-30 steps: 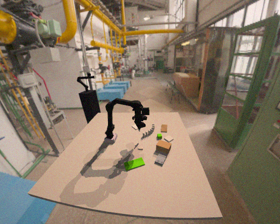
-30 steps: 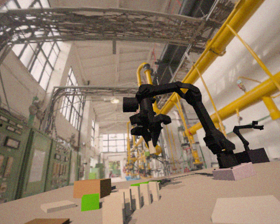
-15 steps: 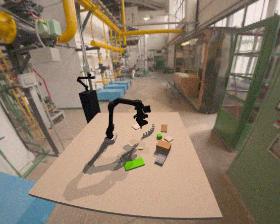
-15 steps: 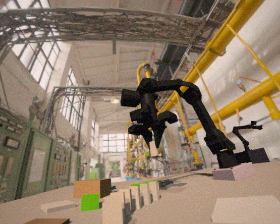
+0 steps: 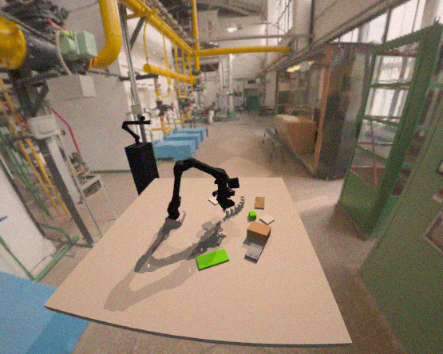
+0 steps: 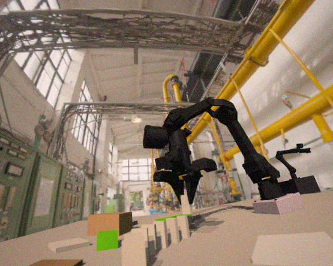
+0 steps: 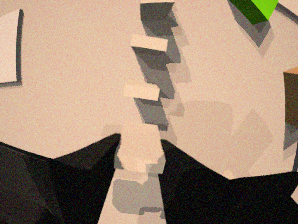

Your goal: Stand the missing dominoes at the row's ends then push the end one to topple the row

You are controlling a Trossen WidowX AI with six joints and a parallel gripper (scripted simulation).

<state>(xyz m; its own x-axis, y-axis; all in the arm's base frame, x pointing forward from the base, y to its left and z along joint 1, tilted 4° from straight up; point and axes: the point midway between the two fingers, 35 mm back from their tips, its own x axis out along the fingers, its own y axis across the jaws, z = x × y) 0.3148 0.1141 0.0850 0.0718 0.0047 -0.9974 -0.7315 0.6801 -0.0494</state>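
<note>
My gripper tip is 340 mm to the left of the flat green block, 70 mm above it and 30 mm short of it. Round my gripper tip: white tile 190 mm to the left, 120 mm behind, 70 mm below; then green cube 190 mm ahead, 60 mm below, 40 mm to the left; then brown box 250 mm ahead, 120 mm to the right, 40 mm below.
</note>
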